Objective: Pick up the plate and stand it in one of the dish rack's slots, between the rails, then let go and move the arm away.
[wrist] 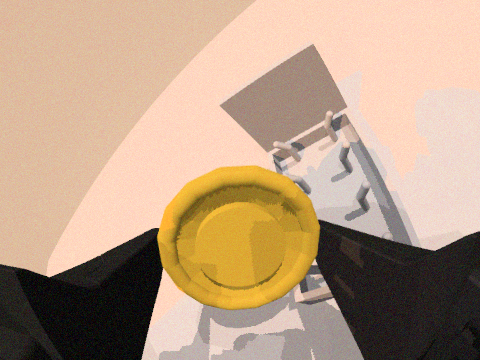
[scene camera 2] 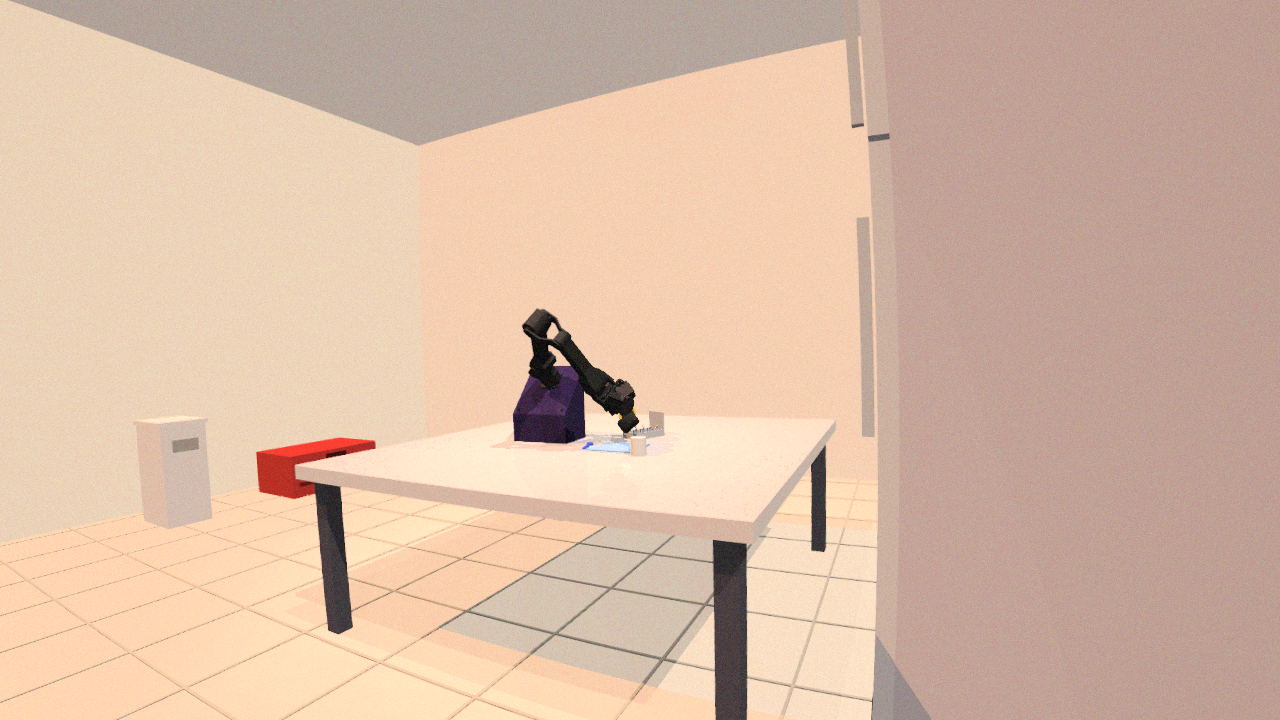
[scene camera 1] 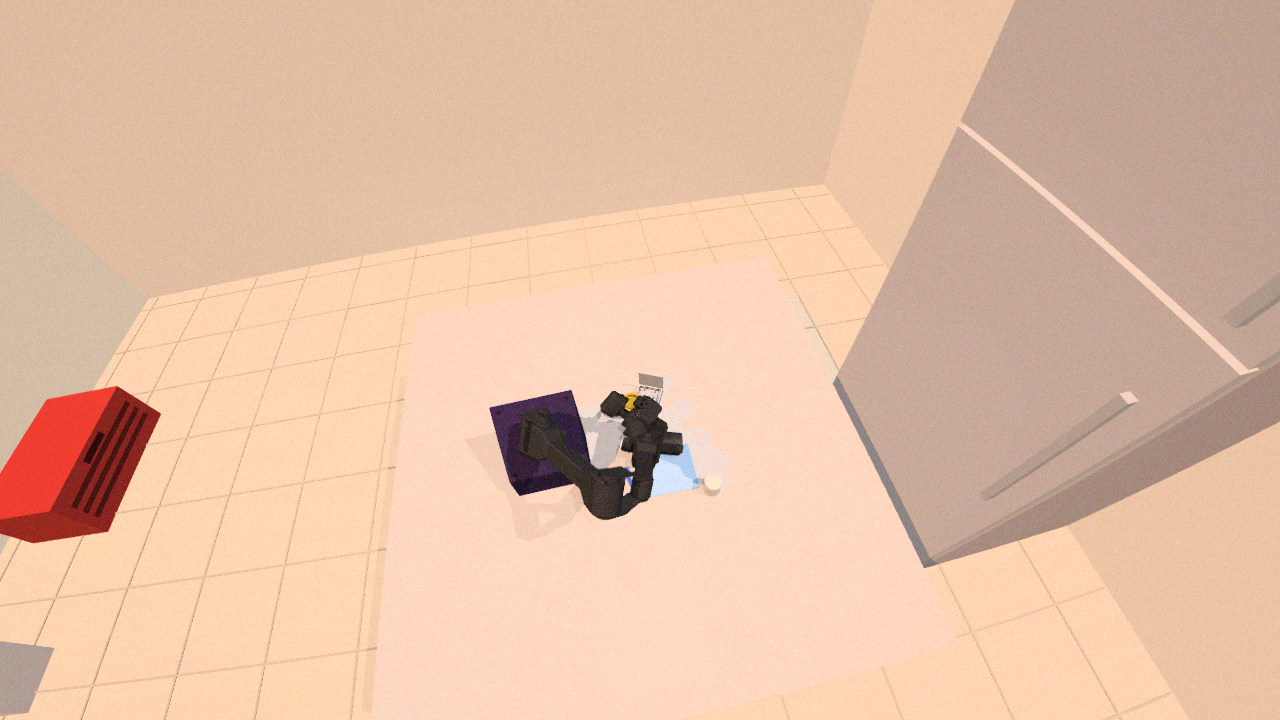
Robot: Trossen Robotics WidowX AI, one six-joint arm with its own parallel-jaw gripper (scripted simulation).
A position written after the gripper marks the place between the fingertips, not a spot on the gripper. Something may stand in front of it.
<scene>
The gripper (scene camera 1: 630, 400) holds a yellow plate (wrist: 239, 237). Also in view: a dish rack (wrist: 293, 109) and a light blue mat (scene camera 1: 672, 474).
The gripper is seen too in the wrist view (wrist: 238, 235).
</scene>
